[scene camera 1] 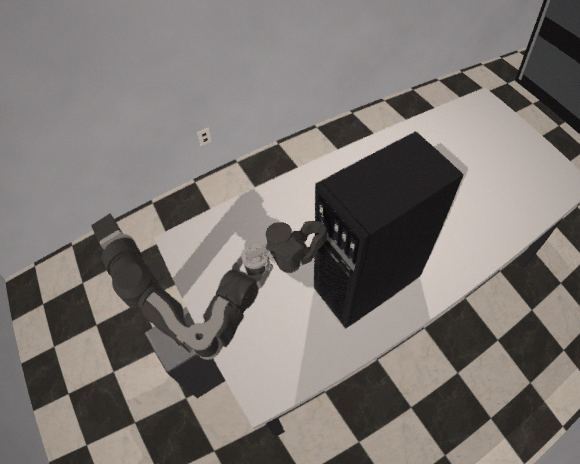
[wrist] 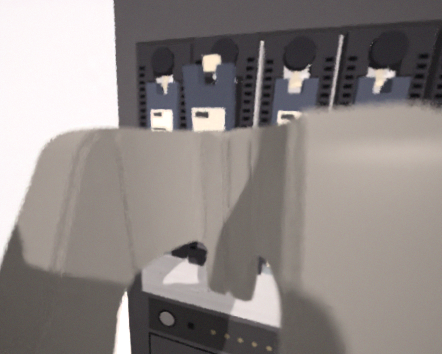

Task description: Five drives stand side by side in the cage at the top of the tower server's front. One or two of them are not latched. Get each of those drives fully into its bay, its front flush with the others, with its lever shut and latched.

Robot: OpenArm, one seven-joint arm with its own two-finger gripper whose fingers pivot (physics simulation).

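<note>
The tower server (scene camera 1: 390, 200) (wrist: 280, 22) stands upright, its drive cage facing the arm. In the wrist view, the second drive's blue lever (wrist: 210, 87) looks larger and nearer than its neighbours and sits left of its round black spot, so it stands out from the front. The first drive's lever (wrist: 162, 95), third drive's lever (wrist: 296, 95) and fourth drive's lever (wrist: 382, 90) look shut. The fifth drive does not show clearly there. My gripper (scene camera 1: 324, 236) (wrist: 237, 209) is shut, with nothing seen between the fingers, at the cage front; it hides the drives' lower parts.
A pale strip (wrist: 170, 277) and a panel with a round button (wrist: 167, 318) lie below the cage. The server stands on the white table (scene camera 1: 280, 360). The arm (scene camera 1: 235, 290) reaches in from the table's left end. A wall socket (scene camera 1: 204, 136) is behind.
</note>
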